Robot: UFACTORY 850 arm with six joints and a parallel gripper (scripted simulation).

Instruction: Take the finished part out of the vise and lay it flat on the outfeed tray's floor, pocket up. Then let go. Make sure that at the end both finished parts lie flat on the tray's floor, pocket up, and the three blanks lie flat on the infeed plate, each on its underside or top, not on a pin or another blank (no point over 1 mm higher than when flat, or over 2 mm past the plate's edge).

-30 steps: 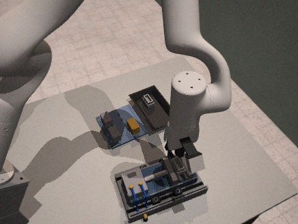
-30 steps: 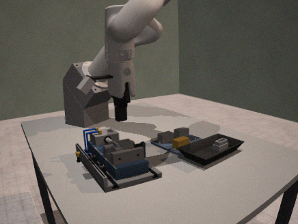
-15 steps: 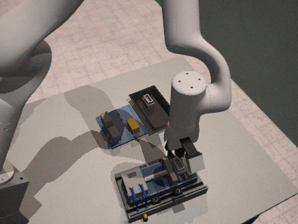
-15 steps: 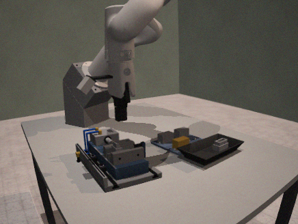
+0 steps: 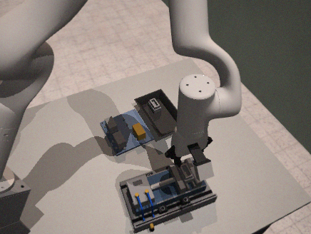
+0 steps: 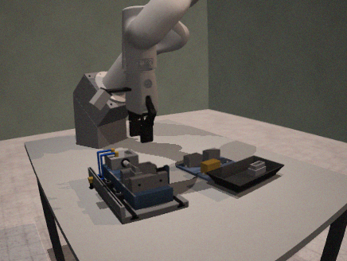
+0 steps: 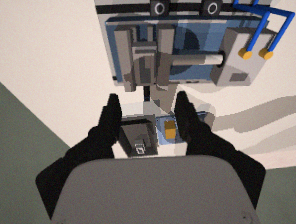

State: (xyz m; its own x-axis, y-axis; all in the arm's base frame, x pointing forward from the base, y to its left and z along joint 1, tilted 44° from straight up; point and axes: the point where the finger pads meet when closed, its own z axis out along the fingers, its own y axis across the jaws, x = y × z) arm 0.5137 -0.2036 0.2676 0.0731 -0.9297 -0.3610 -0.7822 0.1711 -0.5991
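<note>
The blue vise is 16 cm below my hand, 7 cm behind it and 1 cm to the right of it. From my hand the other things lie so: blue plate: 31 cm to the left, 20 cm below, 15 cm behind; then orange block: 27 cm to the left, 17 cm below, 10 cm behind.
</note>
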